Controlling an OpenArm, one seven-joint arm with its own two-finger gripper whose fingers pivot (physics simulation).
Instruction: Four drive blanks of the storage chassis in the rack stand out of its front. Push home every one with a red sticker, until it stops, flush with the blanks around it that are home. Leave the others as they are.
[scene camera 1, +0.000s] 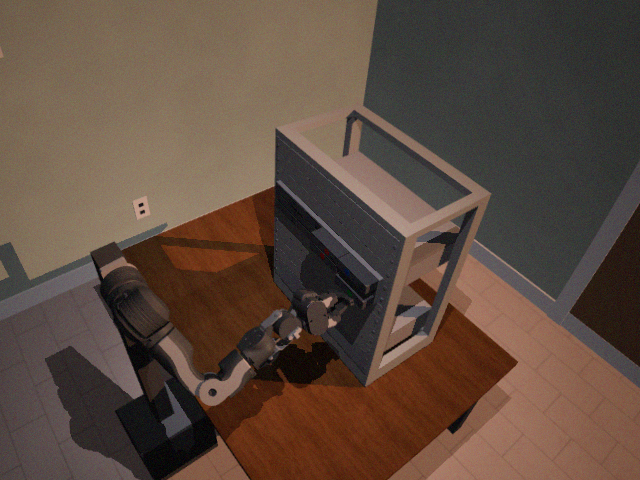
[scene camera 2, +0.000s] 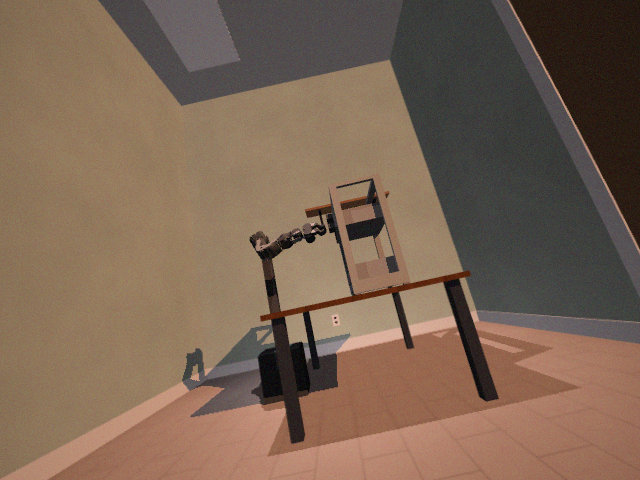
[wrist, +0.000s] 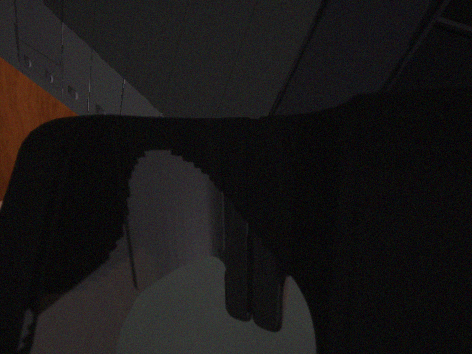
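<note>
The storage chassis (scene camera 1: 290, 205) (scene camera 2: 364, 229) sits across the rack (scene camera 1: 393, 304) (scene camera 2: 347, 258). In scene camera 1, blanks stand out of the right half of its front. Small red stickers (scene camera 1: 324, 254) show near the middle, a blue sticker (scene camera 1: 346, 271) to their right, and a green sticker (scene camera 1: 349, 292) lower down at the right. The blanks' edges are dark and hard to separate. My gripper (scene camera 1: 352, 300) (scene camera 2: 324, 228) (wrist: 265, 217) is shut and empty, its fingers side by side. It is before the lower right of the chassis front, close to the green sticker; contact cannot be told.
The rack stands on the wooden table (scene camera 1: 330, 434) (scene camera 2: 310, 306). Perforated panels (scene camera 1: 330, 186) cover the rack front above the chassis, and more panel lies below it. The arm reaches in from the left, in front of the rack. A wall outlet (scene camera 1: 141, 207) is behind.
</note>
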